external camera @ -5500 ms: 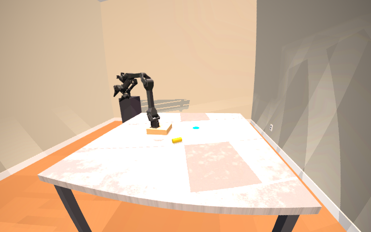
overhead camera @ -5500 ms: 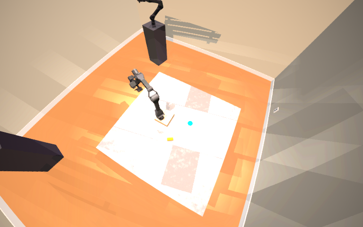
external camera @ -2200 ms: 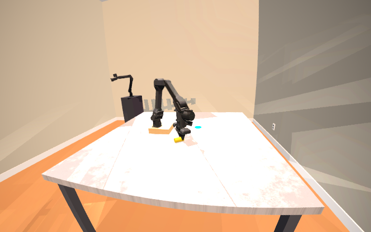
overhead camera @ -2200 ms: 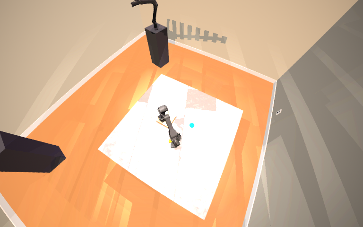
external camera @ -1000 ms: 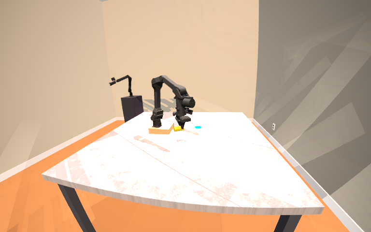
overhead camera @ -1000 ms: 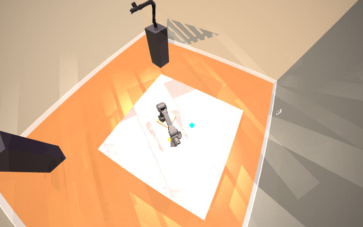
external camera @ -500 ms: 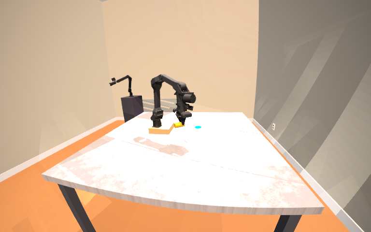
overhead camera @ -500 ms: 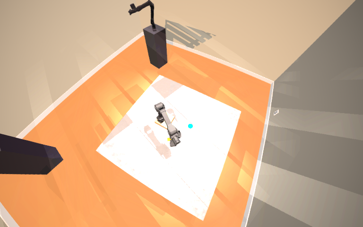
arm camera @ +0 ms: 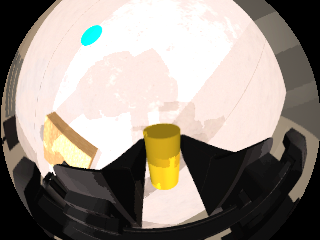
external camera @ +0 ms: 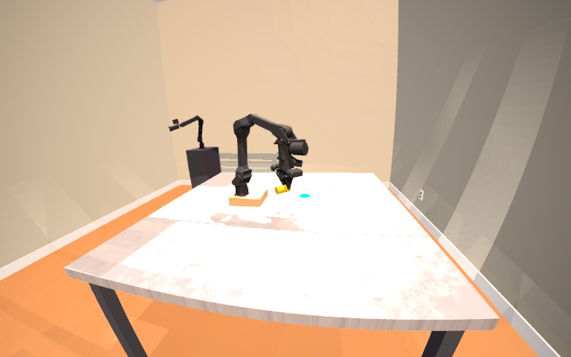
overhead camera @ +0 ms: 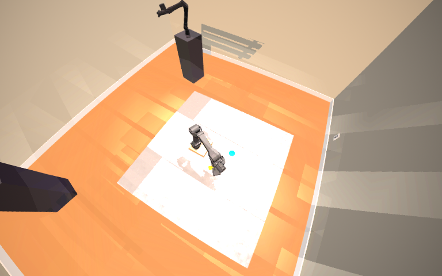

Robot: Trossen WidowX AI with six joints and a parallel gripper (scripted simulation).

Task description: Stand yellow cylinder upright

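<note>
My gripper tip is now 24 cm to the right of the cyan circle, 13 cm above it and 2 cm short of it. From my gripper tip the other things lie so: yellow cylinder: 2 cm to the right, 1 cm behind.
</note>
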